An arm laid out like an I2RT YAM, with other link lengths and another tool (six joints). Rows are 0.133 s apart.
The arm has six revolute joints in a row. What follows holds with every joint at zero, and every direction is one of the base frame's. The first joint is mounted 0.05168 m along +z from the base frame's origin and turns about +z. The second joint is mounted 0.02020 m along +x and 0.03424 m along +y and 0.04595 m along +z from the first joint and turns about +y. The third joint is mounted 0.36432 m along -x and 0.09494 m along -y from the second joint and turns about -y. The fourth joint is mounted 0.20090 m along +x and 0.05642 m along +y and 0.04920 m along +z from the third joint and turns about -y. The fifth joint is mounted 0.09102 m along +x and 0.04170 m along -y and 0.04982 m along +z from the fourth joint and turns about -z. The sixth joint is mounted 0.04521 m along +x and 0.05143 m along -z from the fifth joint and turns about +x. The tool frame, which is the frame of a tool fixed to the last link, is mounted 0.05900 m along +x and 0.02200 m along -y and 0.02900 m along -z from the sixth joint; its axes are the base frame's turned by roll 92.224, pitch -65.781 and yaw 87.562 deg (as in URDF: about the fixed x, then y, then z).
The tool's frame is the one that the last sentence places.
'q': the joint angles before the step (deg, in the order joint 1, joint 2, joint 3, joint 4, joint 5, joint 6). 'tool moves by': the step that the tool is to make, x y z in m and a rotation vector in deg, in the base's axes. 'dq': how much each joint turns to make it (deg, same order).
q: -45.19 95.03 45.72 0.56 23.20 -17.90
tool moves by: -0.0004 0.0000 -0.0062 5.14 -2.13 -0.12
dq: -1.50 0.76 2.29 -4.58 -4.81 2.35
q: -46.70 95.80 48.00 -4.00 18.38 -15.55
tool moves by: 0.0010 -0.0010 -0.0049 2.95 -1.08 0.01
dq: -0.83 0.90 1.28 -2.12 -2.74 1.07
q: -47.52 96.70 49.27 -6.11 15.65 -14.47
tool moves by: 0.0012 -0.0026 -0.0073 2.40 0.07 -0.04
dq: -0.64 1.55 1.00 -1.38 -1.62 0.43
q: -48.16 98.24 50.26 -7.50 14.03 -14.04
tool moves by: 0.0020 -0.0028 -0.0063 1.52 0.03 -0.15
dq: -0.36 1.42 0.66 -0.49 -0.94 0.39
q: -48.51 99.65 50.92 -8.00 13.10 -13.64
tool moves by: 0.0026 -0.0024 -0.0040 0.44 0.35 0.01
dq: 0.06 1.05 0.37 0.10 0.00 0.06
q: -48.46 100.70 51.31 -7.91 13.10 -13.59
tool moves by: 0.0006 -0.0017 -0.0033 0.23 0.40 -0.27
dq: -0.05 0.75 0.10 0.19 0.24 0.11
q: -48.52 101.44 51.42 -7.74 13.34 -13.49
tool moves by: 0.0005 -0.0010 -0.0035 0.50 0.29 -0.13
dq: -0.07 0.68 0.09 0.00 -0.07 0.11
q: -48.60 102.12 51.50 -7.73 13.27 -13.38
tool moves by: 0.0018 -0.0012 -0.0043 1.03 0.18 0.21
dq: -0.08 0.92 0.44 -0.42 -0.62 0.03
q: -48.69 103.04 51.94 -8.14 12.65 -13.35
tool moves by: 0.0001 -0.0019 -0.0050 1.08 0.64 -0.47
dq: -0.24 1.15 0.63 -0.79 -0.08 0.32
